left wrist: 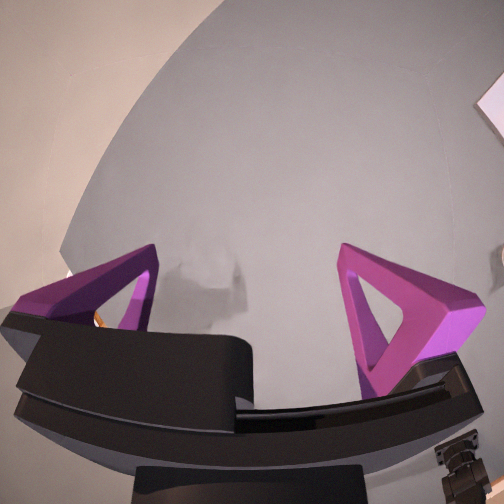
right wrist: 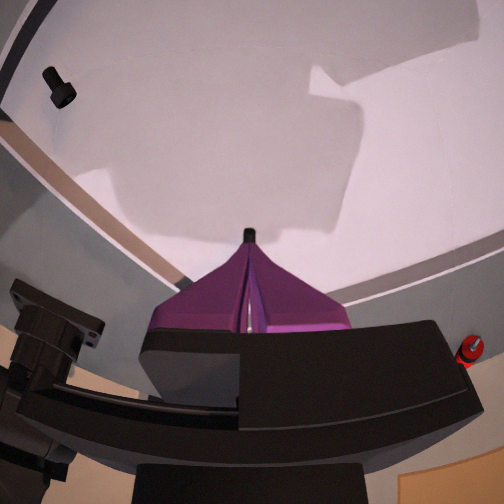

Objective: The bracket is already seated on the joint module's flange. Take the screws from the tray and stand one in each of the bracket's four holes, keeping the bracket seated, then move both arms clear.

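Note:
In the right wrist view my right gripper (right wrist: 248, 250) is low over the white tray (right wrist: 280, 125). Its purple fingers are closed together, and a small black screw (right wrist: 248, 235) sticks out right at their tips. Another black screw (right wrist: 59, 87) lies on the tray at the far left. A dark part with a holed plate on top (right wrist: 50, 320), which looks like the bracket on the joint module, stands at the left behind the gripper. It also shows in the left wrist view (left wrist: 462, 462). My left gripper (left wrist: 247, 300) is wide open and empty above the grey mat (left wrist: 300, 175).
A corner of the white tray (left wrist: 492, 107) shows at the right edge of the left wrist view. A small red object (right wrist: 470, 350) sits on the mat to the right of the right gripper. The tray's raised rim (right wrist: 90, 205) curves past on the left.

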